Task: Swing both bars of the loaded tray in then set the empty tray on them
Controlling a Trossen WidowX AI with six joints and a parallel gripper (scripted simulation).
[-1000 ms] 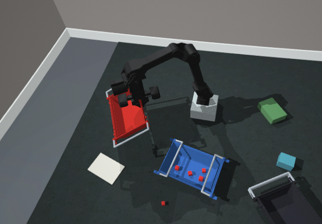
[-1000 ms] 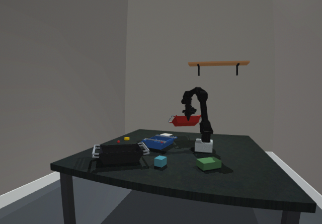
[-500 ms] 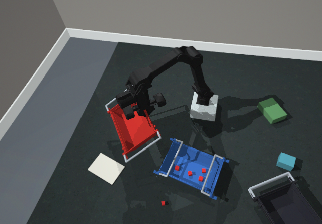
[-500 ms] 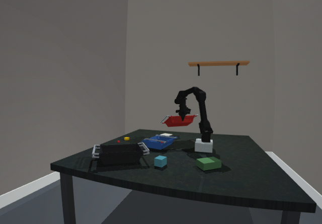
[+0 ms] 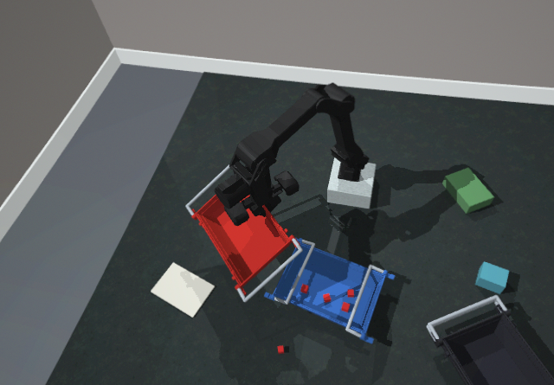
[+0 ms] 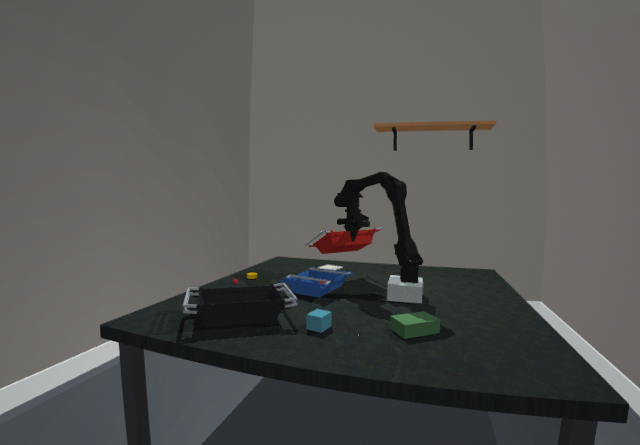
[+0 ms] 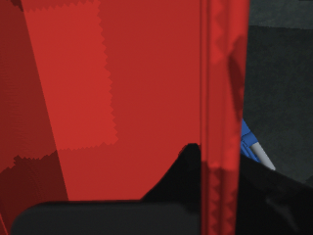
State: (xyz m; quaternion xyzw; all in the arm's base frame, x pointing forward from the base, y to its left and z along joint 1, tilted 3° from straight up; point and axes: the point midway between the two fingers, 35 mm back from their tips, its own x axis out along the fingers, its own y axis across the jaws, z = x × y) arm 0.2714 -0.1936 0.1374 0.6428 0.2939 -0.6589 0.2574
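My gripper tip is 50 mm short of the red tray and 50 mm to the left of it. Also, from my gripper tip: small red cube (280 mm ahead, 90 mm to the left, 180 mm below); white flat plate (170 mm ahead, 210 mm to the right, 180 mm below); teal cube (20 mm behind, 590 mm to the left, 160 mm below).
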